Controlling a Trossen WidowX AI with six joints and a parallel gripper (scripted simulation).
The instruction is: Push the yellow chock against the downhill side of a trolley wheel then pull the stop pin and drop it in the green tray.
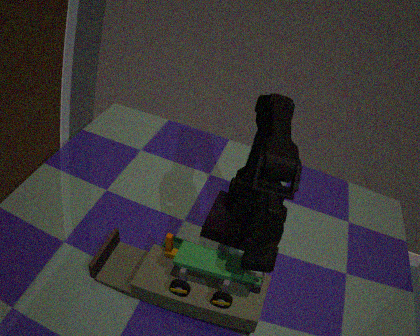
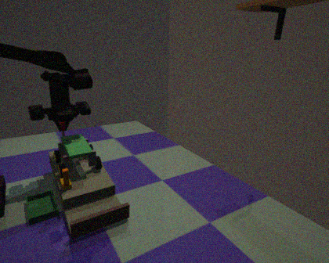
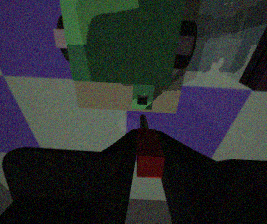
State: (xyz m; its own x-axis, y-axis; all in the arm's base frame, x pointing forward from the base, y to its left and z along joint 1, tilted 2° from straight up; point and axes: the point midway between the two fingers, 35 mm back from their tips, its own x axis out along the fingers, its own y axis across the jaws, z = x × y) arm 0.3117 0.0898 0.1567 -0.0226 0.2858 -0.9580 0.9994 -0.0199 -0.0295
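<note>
My gripper tip is now 4 cm past the yellow chock, 20 cm to the left of it and 9 cm above it. The rest, counted from my gripper tip: red-headed stop pin: right at my gripper tip; then raised lip: 1 cm ahead, 37 cm to the right, 14 cm below; then trolley: 2 cm ahead, 11 cm to the right, 6 cm below.
</note>
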